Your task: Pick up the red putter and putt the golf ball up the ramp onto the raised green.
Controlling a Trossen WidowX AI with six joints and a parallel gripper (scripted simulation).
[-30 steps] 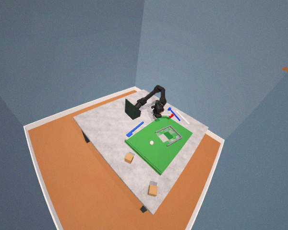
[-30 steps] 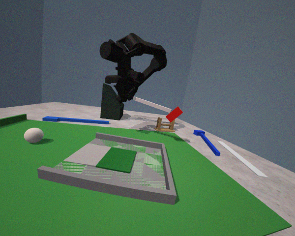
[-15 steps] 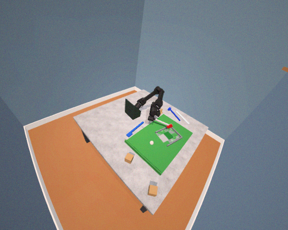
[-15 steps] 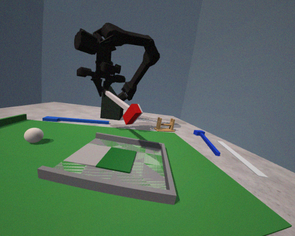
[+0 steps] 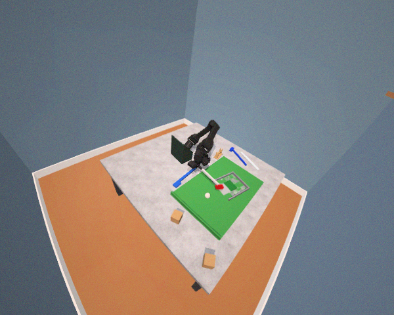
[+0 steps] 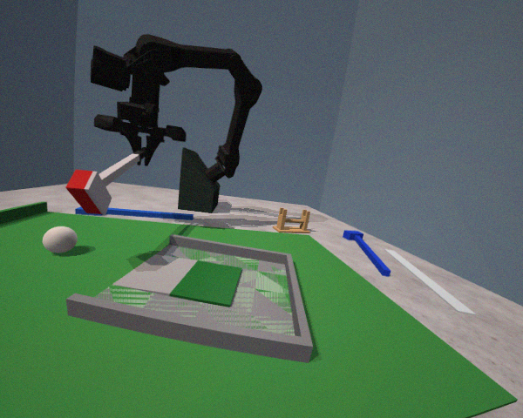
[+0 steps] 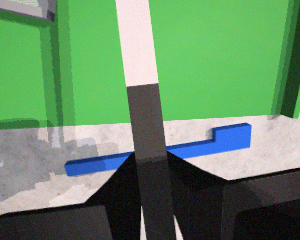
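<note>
Now: the red putter 12 cm ahead of my gripper tip and 2 cm to the left of it. From my gripper tip the other things lie so: white golf ball: 19 cm ahead, 13 cm below, 3 cm to the right; wooden stand: 43 cm to the left, 12 cm below, 11 cm behind; blue putter: 62 cm to the left, 14 cm below, 1 cm ahead.
</note>
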